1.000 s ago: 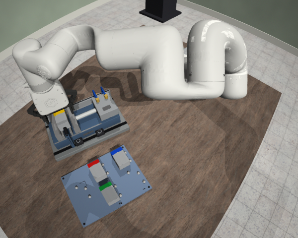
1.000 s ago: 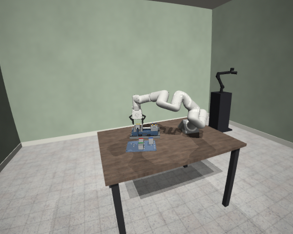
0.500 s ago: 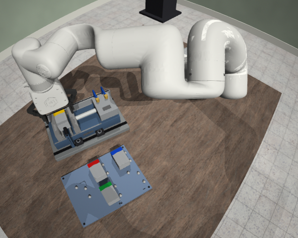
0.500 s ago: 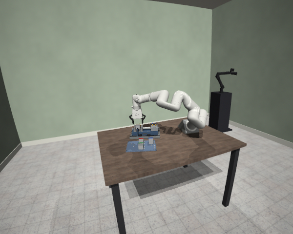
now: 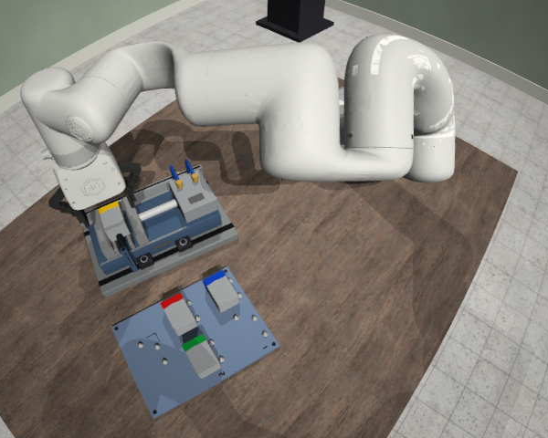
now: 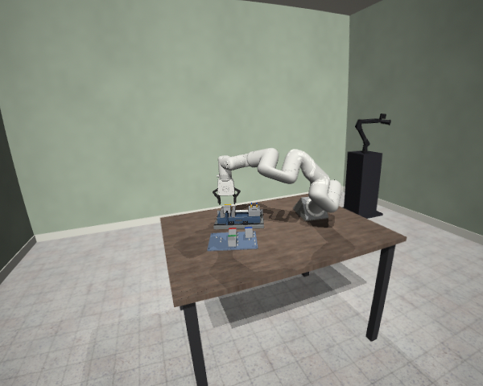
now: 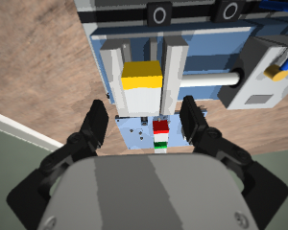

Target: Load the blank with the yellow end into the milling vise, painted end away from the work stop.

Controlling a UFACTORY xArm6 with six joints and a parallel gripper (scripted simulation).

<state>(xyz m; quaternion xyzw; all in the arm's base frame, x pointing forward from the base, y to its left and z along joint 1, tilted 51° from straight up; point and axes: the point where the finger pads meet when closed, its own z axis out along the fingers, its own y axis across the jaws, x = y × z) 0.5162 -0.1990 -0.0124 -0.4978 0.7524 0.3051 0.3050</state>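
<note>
My gripper is now 40 mm above the yellow-ended blank. From my hand the other things lie so: screw rod 80 mm behind, 30 mm to the left, 60 mm below; then vise 70 mm behind, 20 mm to the left, 100 mm below; then black work stop 20 mm ahead, 40 mm to the left, 50 mm below.
</note>
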